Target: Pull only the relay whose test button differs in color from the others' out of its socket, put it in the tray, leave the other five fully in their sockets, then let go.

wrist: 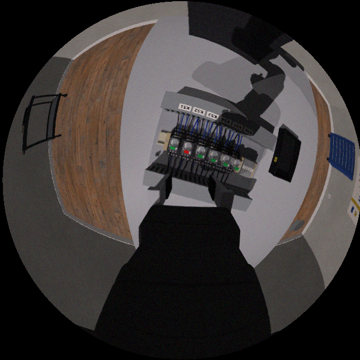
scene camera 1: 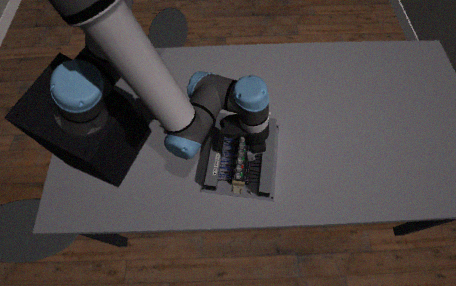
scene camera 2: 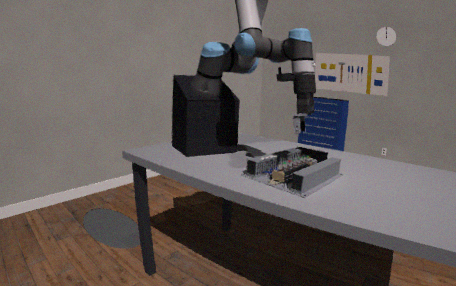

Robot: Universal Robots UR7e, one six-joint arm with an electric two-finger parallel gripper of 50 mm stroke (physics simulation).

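Places are measured from the arm's base along level axes (x ahead, y left, z up), in centimetres.
Where they show: gripper, fingertip midpoint: (scene camera 1: 250, 151) (scene camera 2: 299, 132); arm's base, link origin: (scene camera 1: 81, 113) (scene camera 2: 205, 89).
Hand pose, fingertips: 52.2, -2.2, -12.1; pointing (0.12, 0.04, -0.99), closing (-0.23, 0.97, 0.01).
Note:
Each offset is from my fingertips to the top centre of the thing, as dx, dy, dz. "spot": to the spot under its first point.
The relay with a red test button {-3.0, -1.3, -10.3} (wrist: 187, 148) (scene camera 1: 242, 166) sits in the row on the panel, second from the left in the wrist view. The other five relays have green buttons; one green-button relay (wrist: 173, 145) is at the left end and another (wrist: 201, 153) is on the red one's other side. All six appear seated in their sockets. My gripper (wrist: 190, 181) (scene camera 2: 299, 131) is open and empty, above the panel and apart from the relays. The black tray (wrist: 285, 154) lies beyond the panel's right end in the wrist view; the arm hides it in scene camera 1.
The grey panel plate {spot: +8.6, -2.4, -11.0} (scene camera 1: 272, 172) carries raised wire ducts {+6.8, +5.1, -11.0} (scene camera 2: 317, 175) (wrist: 227, 192) on both sides of the relay row. Blue and black wires run close to the relays. A beige block {spot: -3.0, -7.2, -16.8} (scene camera 1: 238, 187) (scene camera 2: 278, 175) stands at one row end. The robot's black pedestal (scene camera 2: 205, 125) stands on the table.

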